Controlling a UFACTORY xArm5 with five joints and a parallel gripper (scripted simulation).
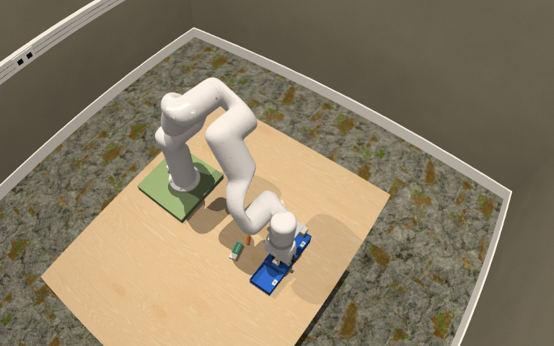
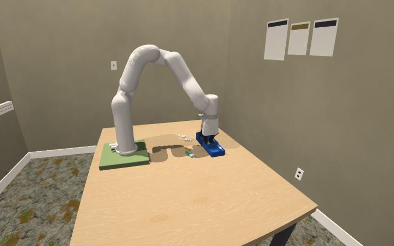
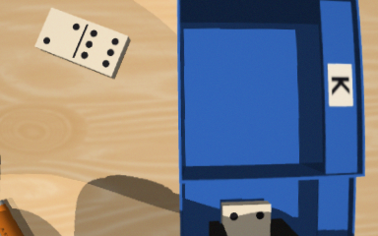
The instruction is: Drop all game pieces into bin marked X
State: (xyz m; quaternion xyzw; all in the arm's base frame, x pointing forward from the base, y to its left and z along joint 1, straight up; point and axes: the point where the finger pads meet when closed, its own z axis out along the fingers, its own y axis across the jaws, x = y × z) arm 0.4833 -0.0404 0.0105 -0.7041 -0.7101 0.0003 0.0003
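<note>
My hand is 1 cm short of the bin and 1 cm above it. Round my hand: orange battery 14 cm behind, 3 cm below; green-and-white item 14 cm behind, 7 cm to the right, 3 cm below.
</note>
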